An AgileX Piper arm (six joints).
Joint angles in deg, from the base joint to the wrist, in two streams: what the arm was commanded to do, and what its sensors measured. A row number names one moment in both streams.
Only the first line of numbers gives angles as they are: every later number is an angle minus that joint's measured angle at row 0.
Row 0, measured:
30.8 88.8 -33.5 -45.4 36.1 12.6
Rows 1 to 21, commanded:
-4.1 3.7 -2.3 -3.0 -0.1 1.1
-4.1 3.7 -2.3 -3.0 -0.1 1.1
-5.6 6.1 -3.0 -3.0 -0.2 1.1
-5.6 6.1 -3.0 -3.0 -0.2 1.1
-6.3 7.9 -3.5 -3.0 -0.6 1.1
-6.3 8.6 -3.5 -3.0 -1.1 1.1
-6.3 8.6 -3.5 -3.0 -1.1 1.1
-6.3 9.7 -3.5 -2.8 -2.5 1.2
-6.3 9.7 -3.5 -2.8 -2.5 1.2
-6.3 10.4 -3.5 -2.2 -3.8 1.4
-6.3 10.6 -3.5 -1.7 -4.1 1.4
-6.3 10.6 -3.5 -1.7 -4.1 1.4
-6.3 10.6 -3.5 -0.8 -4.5 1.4
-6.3 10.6 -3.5 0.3 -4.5 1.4
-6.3 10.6 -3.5 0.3 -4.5 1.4
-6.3 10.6 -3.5 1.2 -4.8 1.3
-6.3 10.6 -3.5 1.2 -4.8 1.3
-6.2 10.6 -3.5 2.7 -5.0 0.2
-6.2 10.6 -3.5 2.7 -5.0 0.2
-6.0 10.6 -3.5 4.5 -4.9 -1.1
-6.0 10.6 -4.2 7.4 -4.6 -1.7
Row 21, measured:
-6.0 10.4 -3.5 3.9 -4.9 -0.2
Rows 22 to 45, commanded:
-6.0 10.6 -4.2 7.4 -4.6 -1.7
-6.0 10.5 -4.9 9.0 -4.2 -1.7
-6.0 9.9 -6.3 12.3 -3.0 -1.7
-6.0 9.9 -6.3 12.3 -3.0 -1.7
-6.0 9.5 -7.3 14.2 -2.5 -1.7
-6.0 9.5 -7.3 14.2 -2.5 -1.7
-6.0 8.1 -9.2 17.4 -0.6 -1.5
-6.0 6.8 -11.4 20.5 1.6 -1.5
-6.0 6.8 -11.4 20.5 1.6 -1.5
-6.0 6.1 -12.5 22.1 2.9 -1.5
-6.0 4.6 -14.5 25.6 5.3 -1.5
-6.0 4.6 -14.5 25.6 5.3 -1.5
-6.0 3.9 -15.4 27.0 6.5 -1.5
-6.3 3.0 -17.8 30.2 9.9 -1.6
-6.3 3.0 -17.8 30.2 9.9 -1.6
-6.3 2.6 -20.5 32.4 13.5 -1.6
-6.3 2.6 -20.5 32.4 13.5 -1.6
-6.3 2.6 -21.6 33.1 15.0 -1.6
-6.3 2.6 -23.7 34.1 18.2 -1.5
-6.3 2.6 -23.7 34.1 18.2 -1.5
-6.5 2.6 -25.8 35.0 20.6 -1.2
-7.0 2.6 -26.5 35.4 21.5 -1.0
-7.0 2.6 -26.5 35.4 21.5 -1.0
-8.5 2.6 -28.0 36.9 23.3 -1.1
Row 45, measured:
-6.7 2.9 -26.4 35.3 20.0 -1.0
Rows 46 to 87, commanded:
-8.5 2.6 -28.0 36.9 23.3 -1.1
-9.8 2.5 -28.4 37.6 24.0 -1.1
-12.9 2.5 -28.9 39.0 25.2 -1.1
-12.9 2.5 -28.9 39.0 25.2 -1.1
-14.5 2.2 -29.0 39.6 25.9 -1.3
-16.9 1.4 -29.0 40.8 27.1 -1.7
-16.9 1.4 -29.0 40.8 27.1 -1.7
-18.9 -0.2 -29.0 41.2 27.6 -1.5
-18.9 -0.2 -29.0 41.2 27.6 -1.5
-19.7 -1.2 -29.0 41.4 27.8 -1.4
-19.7 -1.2 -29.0 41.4 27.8 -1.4
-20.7 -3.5 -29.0 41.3 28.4 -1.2
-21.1 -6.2 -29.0 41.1 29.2 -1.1
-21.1 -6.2 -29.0 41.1 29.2 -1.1
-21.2 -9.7 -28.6 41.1 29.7 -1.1
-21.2 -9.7 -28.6 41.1 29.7 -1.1
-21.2 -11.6 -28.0 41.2 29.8 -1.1
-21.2 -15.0 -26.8 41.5 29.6 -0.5
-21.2 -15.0 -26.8 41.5 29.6 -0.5
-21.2 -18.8 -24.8 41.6 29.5 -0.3
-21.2 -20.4 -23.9 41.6 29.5 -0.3
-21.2 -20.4 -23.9 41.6 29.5 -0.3
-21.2 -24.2 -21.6 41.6 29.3 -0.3
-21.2 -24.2 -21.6 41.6 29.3 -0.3
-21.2 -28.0 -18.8 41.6 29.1 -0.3
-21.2 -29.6 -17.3 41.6 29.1 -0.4
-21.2 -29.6 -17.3 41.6 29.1 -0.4
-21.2 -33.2 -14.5 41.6 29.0 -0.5
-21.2 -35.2 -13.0 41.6 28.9 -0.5
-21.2 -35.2 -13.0 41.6 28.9 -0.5
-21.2 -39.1 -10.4 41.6 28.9 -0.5
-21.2 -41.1 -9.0 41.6 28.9 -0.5
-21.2 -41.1 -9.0 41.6 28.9 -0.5
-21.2 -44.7 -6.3 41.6 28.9 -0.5
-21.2 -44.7 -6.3 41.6 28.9 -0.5
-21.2 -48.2 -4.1 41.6 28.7 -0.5
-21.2 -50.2 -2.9 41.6 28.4 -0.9
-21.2 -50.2 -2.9 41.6 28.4 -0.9
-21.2 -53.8 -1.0 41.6 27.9 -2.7
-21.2 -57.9 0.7 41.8 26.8 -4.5
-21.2 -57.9 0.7 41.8 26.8 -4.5
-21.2 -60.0 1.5 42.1 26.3 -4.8
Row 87, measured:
-21.1 -55.3 -0.5 41.3 27.9 -2.6
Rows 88 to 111, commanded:
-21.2 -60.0 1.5 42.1 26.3 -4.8
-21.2 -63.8 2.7 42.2 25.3 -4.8
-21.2 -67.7 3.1 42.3 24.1 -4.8
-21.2 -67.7 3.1 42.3 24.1 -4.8
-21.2 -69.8 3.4 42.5 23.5 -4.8
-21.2 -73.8 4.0 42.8 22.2 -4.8
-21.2 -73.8 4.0 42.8 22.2 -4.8
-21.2 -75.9 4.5 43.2 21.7 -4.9
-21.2 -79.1 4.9 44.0 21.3 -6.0
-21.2 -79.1 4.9 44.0 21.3 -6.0
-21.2 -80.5 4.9 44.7 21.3 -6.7
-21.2 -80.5 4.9 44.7 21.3 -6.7
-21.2 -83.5 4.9 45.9 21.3 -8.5
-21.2 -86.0 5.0 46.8 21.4 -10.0
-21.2 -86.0 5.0 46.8 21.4 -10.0
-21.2 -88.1 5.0 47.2 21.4 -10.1
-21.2 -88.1 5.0 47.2 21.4 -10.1
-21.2 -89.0 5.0 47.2 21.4 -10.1
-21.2 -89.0 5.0 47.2 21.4 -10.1
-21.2 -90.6 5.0 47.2 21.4 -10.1
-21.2 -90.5 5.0 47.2 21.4 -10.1
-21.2 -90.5 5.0 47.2 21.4 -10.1
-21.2 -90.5 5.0 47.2 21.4 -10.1
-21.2 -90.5 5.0 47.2 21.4 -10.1
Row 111, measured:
-21.1 -89.0 4.9 46.8 22.2 -9.6
